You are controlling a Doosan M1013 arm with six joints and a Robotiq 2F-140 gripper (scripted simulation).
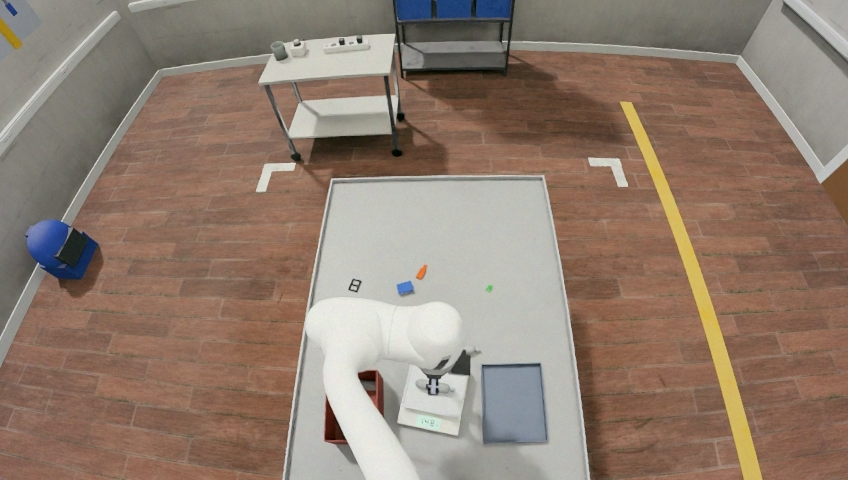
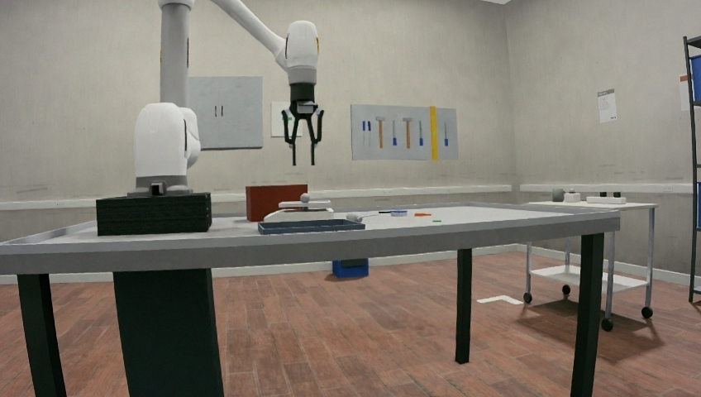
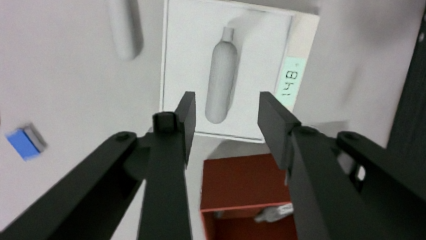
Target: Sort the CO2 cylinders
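Now: the scale platform 15 cm below my hand. The rest, counted from my hand: grey CO2 cylinder: 20 cm below, 13 cm ahead, 11 cm to the right; scale: 17 cm below, 1 cm behind; red scrap bin: 24 cm to the left, 18 cm below, 6 cm behind.
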